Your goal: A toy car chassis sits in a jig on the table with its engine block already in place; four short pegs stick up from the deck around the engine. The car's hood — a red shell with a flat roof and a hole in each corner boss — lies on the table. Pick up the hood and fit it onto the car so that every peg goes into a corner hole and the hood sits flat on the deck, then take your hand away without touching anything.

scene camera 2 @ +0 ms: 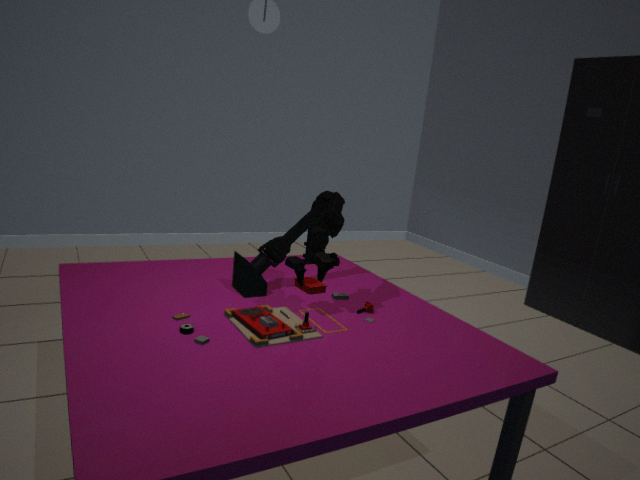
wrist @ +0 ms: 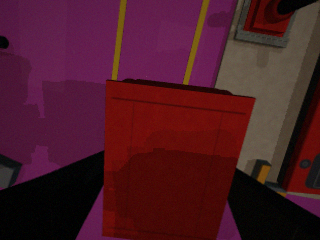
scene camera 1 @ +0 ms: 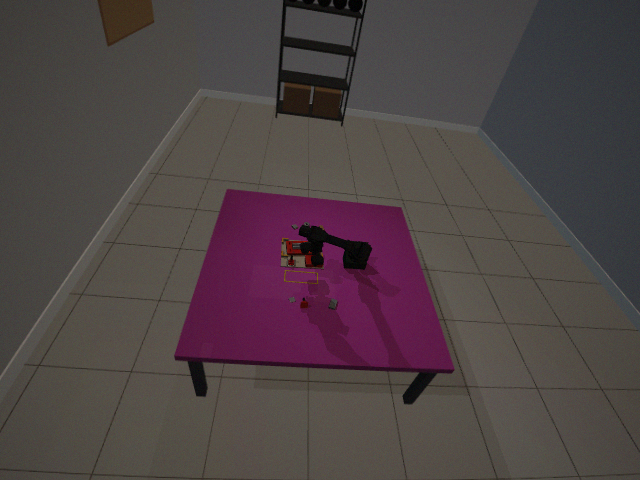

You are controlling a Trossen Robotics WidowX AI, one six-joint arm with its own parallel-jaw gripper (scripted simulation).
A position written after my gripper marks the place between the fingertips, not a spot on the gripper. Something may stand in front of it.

My gripper [scene camera 2: 310,285] carries a red hood [wrist: 171,150]. I also see a beige jig [scene camera 2: 285,315].
My gripper is seen too in the wrist view [wrist: 167,164]. The beige jig is seen too in the wrist view [wrist: 271,69].
